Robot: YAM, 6 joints.
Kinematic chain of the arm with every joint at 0, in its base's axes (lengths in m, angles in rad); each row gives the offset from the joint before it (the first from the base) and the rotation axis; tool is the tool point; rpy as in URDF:
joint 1: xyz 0 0 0.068 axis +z
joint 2: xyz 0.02 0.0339 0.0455 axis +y
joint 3: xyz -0.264 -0.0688 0 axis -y
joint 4: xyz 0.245 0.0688 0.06 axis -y
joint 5: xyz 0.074 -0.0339 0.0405 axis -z
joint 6: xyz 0.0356 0 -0.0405 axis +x
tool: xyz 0 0 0 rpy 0 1.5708 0
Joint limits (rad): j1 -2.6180..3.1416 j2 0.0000..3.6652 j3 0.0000..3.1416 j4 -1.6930..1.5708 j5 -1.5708..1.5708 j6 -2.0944..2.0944
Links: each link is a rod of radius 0.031 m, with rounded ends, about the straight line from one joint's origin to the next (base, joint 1, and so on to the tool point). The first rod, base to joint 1, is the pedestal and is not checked.
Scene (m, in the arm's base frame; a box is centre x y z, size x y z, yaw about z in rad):
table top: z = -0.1
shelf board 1: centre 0.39 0.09 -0 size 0.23 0.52 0.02 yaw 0
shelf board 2: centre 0.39 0.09 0.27 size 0.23 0.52 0.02 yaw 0
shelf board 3: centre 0.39 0.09 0.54 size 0.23 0.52 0.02 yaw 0
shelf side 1: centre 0.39 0.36 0.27 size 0.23 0.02 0.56 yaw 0
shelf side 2: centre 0.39 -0.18 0.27 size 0.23 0.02 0.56 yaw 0
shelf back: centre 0.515 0.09 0.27 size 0.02 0.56 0.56 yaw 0
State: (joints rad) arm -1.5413 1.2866 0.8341 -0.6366 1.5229 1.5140
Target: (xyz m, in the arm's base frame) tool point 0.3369 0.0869 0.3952
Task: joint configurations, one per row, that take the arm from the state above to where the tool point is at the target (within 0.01 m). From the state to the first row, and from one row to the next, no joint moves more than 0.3 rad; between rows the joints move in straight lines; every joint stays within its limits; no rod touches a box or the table.
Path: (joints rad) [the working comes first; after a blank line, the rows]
Joints at the target: 0.3534 1.5877 1.5395 -0.3412 1.3989 1.5140
Straight joint move there: touches shelf side 2.

1: -1.2822 1.2536 0.8738 -0.6906 1.5309 1.4332
2: -1.0231 1.2206 0.9135 -0.7446 1.5389 1.3523
3: -0.7639 1.1876 0.9533 -0.7986 1.5468 1.2715
4: -0.5048 1.1545 0.9930 -0.8527 1.5548 1.1907
5: -0.2457 1.1215 1.0327 -0.9067 1.5628 1.1098
6: 0.0134 1.0885 1.0724 -0.9607 1.5708 1.0290
7: 0.1267 1.2549 1.2281 -0.7542 1.5135 1.1907
8: 0.2401 1.4213 1.3838 -0.5477 1.4562 1.3523
9: 0.3534 1.5877 1.5395 -0.3412 1.3989 1.5140

